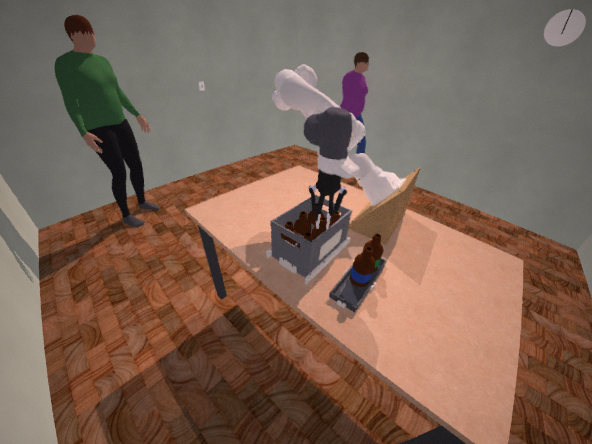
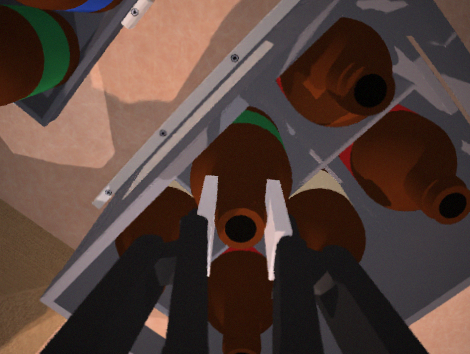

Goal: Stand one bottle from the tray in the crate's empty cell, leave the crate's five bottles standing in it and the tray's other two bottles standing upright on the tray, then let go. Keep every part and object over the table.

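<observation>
My gripper (image 1: 324, 218) (image 2: 241, 197) is shut on the neck of a brown bottle with a green label (image 2: 240, 165). This bottle stands roughly upright, low in a cell of the grey crate (image 1: 290, 255) (image 2: 390, 267) by its tray-side wall; its base is hidden. Around it in the crate are two red-labelled bottles (image 2: 340, 75) (image 2: 405, 160), two cream-labelled bottles (image 2: 155, 220) (image 2: 327, 222) and another red-labelled one (image 2: 240, 295), partly behind the fingers. A blue-labelled bottle (image 1: 361, 272) (image 2: 90, 4) and a green-labelled bottle (image 1: 376, 250) (image 2: 30, 55) stand upright on the dark tray (image 1: 344, 297) (image 2: 46, 120).
A slanted tan board (image 1: 395, 215) (image 2: 25, 250) stands beside the arm's base, behind the crate and tray. White brackets line the crate's foot. The crate is near the left edge of the table (image 1: 450, 310). Two people (image 1: 92, 95) (image 1: 354, 92) stand beyond the table.
</observation>
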